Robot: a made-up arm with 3 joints.
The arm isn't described. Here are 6 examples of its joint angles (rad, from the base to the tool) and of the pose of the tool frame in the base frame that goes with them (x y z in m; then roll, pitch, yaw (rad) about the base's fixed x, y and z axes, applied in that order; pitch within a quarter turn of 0, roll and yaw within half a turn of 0).
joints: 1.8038 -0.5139 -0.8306
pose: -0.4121 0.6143 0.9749 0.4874 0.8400 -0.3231
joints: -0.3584 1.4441 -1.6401
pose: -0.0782 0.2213 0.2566 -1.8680 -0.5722 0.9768
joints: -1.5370 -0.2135 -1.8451
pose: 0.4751 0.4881 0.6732 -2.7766 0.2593 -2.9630
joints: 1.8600 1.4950 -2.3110
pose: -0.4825 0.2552 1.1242 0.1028 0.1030 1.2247
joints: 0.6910 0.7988 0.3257
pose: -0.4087 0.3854 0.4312 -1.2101 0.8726 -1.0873
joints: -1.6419 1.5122 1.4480
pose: 0.3963 0.1407 0.7216 0.4913 0.5306 -1.2180
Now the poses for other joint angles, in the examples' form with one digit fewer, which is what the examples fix.
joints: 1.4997 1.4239 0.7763
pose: -0.533 0.291 0.845 -2.675 0.081 -1.959
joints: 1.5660 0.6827 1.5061
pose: -0.585 0.408 0.783 -2.803 -0.210 -2.757
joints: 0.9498 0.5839 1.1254
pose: -0.471 0.418 0.484 -2.453 0.729 -2.548
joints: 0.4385 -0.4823 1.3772
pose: -0.207 0.598 0.417 1.787 1.085 1.787
